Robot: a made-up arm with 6 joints. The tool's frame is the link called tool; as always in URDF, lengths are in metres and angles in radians.
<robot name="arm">
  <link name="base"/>
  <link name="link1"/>
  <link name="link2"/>
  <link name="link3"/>
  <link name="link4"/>
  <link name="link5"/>
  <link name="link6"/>
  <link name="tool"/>
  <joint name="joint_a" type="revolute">
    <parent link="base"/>
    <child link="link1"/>
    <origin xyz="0 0 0.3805"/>
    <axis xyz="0 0 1"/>
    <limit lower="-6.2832" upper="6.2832"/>
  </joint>
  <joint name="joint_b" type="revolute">
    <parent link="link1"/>
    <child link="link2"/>
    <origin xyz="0 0 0"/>
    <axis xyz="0 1 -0.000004"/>
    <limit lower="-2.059" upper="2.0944"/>
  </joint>
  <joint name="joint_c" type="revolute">
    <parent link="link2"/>
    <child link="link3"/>
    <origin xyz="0.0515 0 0.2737"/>
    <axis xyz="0 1 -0.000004"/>
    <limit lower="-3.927" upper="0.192"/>
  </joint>
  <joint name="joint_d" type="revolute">
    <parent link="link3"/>
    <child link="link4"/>
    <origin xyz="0.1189 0 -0.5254"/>
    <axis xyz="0 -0.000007 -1"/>
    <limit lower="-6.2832" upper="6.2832"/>
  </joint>
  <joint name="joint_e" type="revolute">
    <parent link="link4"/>
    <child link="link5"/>
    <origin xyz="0 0 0"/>
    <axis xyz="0 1 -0.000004"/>
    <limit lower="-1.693" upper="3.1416"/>
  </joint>
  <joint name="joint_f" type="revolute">
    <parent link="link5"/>
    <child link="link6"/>
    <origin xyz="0.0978 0 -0.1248"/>
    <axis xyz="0 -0.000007 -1"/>
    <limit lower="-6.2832" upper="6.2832"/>
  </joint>
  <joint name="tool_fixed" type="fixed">
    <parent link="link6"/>
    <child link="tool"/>
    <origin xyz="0 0 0" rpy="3.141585 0 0"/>
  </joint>
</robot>
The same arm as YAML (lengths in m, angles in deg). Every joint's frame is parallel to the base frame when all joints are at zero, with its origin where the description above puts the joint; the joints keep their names.
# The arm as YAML. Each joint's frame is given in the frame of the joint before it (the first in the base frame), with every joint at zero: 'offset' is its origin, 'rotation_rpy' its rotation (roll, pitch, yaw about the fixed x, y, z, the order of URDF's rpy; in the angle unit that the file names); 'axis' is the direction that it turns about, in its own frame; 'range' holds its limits. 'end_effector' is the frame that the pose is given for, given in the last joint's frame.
length_unit: m
angle_unit: deg
chain:
  - id: joint_a
    offset: [0.0, 0.0, 0.3805]
    rotation_rpy: [0.0, 0.0, 0.0]
    axis: "+z"
    range: [-360.0, 360.0]
  - id: joint_b
    offset: [0.0, 0.0, 0.0]
    rotation_rpy: [0.0, 0.0, 0.0]
    axis: "+y"
    range: [-117.97, 120.0]
  - id: joint_c
    offset: [0.0515, 0.0, 0.2737]
    rotation_rpy: [0.0, 0.0, 0.0]
    axis: "+y"
    range: [-225.0, 11.0]
  - id: joint_d
    offset: [0.1189, 0.0, -0.5254]
    rotation_rpy: [0.0, 0.0, 0.0]
    axis: "-z"
    range: [-360.0, 360.0]
  - id: joint_e
    offset: [0.0, 0.0, 0.0]
    rotation_rpy: [0.0, 0.0, 0.0]
    axis: "+y"
    range: [-97.0, 180.0]
  - id: joint_f
    offset: [0.0978, 0.0, -0.1248]
    rotation_rpy: [0.0, 0.0, 0.0]
    axis: "-z"
    range: [-360.0, 360.0]
end_effector:
  offset: [0.0, 0.0, 0.0]
  rotation_rpy: [180.0, 0.0, 0.0]

